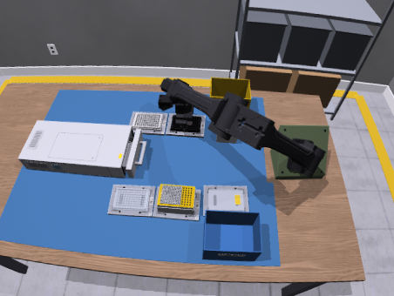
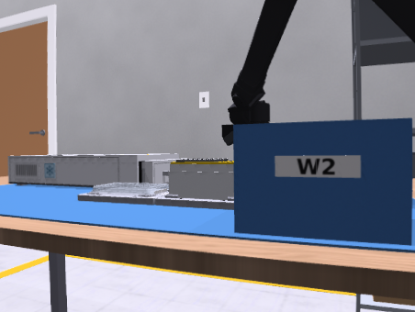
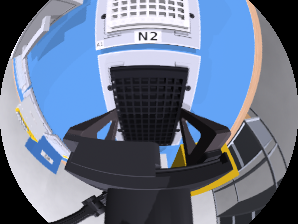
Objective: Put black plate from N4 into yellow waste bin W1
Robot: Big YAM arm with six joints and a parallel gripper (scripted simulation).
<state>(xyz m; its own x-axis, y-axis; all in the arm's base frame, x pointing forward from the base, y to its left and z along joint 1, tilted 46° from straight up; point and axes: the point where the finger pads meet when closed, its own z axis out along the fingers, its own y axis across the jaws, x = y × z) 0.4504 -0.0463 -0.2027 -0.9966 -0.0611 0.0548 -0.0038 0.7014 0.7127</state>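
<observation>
Now: hand right at the black plate. From my hand the other things lie so: yellow waste bin W1: 19 cm behind, 14 cm to the right, 2 cm above; then white plate: 17 cm ahead; then nest: 2 cm below.
</observation>
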